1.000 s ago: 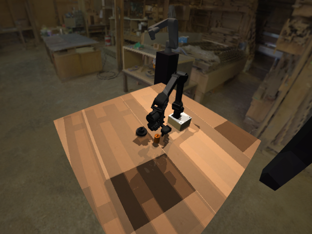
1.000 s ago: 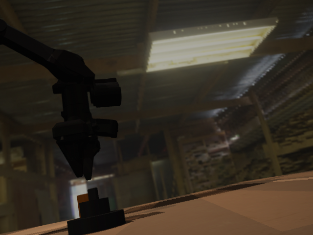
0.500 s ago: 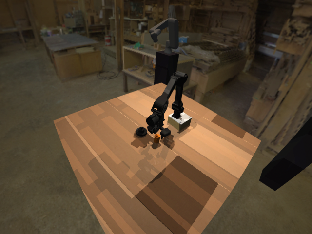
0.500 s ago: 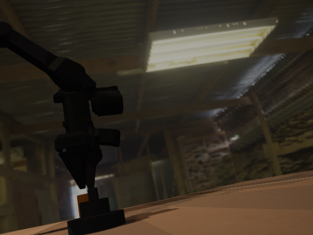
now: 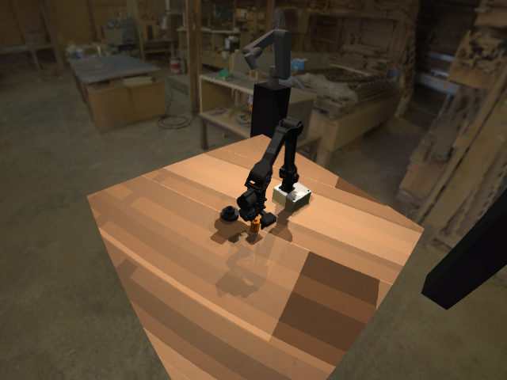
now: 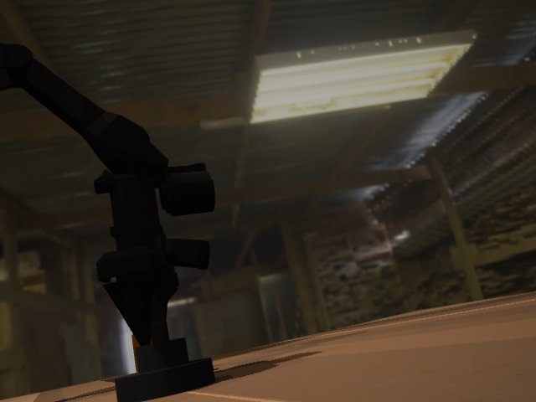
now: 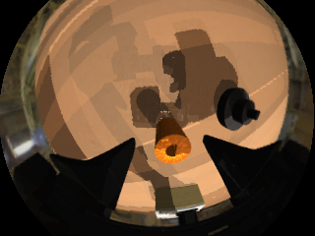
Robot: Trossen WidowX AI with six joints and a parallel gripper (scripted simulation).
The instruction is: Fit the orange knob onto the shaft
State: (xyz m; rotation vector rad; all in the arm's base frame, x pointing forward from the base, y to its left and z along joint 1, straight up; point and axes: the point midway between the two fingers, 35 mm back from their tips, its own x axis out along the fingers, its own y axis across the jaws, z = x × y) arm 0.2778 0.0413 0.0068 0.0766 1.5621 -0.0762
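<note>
Right now my gripper tip is 10 mm above the orange knob. Also, from my gripper tip: pedestal: 20 mm ahead, 140 mm to the right, 10 mm below.
</note>
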